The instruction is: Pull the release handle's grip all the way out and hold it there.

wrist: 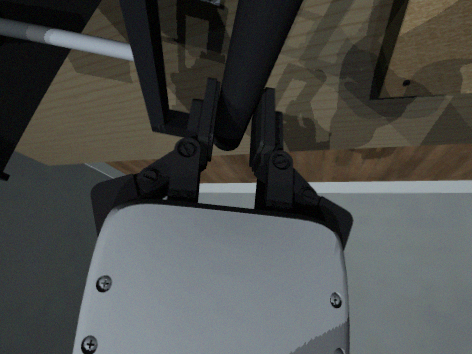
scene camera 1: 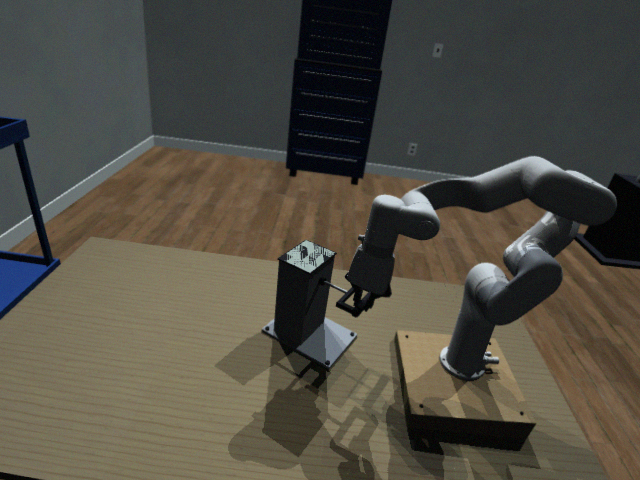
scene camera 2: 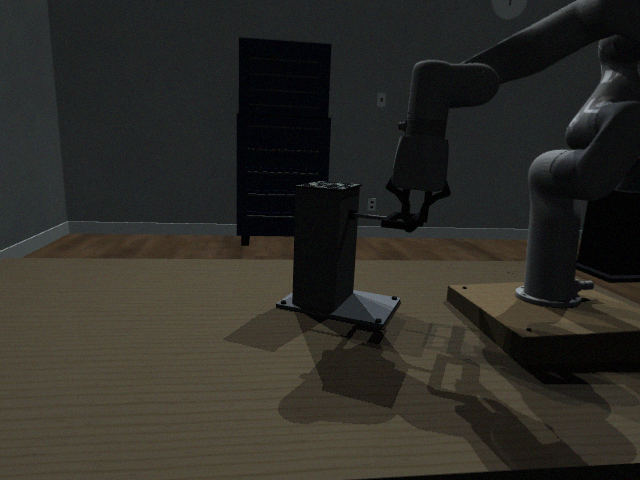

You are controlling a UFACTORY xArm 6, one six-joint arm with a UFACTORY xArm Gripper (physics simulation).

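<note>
The release handle is a dark frame with a round black grip [wrist: 255, 55] on its outer side. A pale metal rod [scene camera 1: 337, 286] [scene camera 2: 370, 216] [wrist: 92, 45] joins the frame to the side of a dark upright post [scene camera 1: 298, 304] [scene camera 2: 323, 248]. A stretch of bare rod shows between the post and the frame. My gripper [scene camera 1: 362, 304] [scene camera 2: 413, 219] [wrist: 238, 99] points down and is shut on the round grip, one finger on each side of it. In the wrist view the grip's rounded end shows between the fingers. The far end of the grip is cut off by that view's top edge.
The post stands on a grey base plate [scene camera 1: 330, 343] [scene camera 2: 369, 308] bolted to the wooden table [scene camera 1: 129, 361] [scene camera 2: 129, 361]. The arm stands on a raised wooden block [scene camera 1: 465, 403] [scene camera 2: 496, 304] to the right. A dark blue cabinet [scene camera 1: 333, 116] [scene camera 2: 283, 139] stands by the back wall.
</note>
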